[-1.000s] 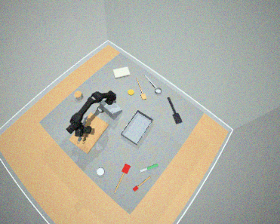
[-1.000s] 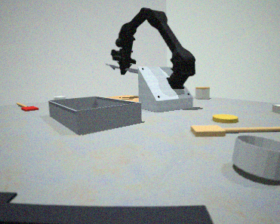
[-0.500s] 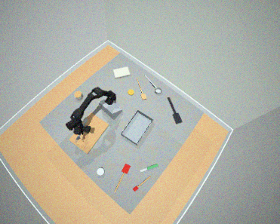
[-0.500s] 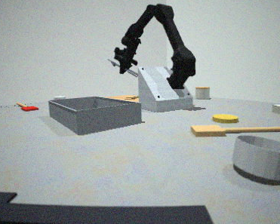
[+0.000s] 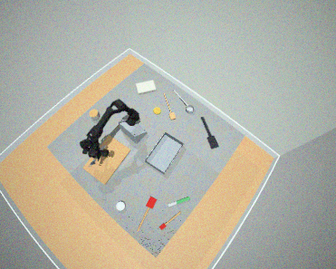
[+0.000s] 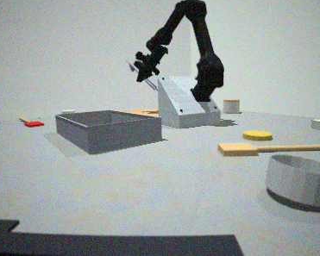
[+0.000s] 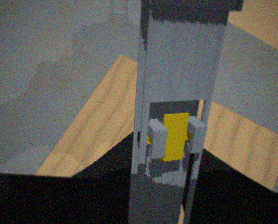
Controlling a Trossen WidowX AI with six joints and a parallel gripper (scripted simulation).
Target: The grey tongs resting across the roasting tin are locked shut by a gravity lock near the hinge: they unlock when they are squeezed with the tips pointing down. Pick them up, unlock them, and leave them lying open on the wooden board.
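Right now the yellow lock piece is 40 mm above my gripper tip and 10 mm behind it. From my gripper tip the other things lie so: tan jar (410 mm behind, 250 mm to the left, 140 mm below); then wooden board (160 mm below, 70 mm to the left, 20 mm behind); then red spatula (510 mm ahead, 160 mm below, 10 mm to the left).
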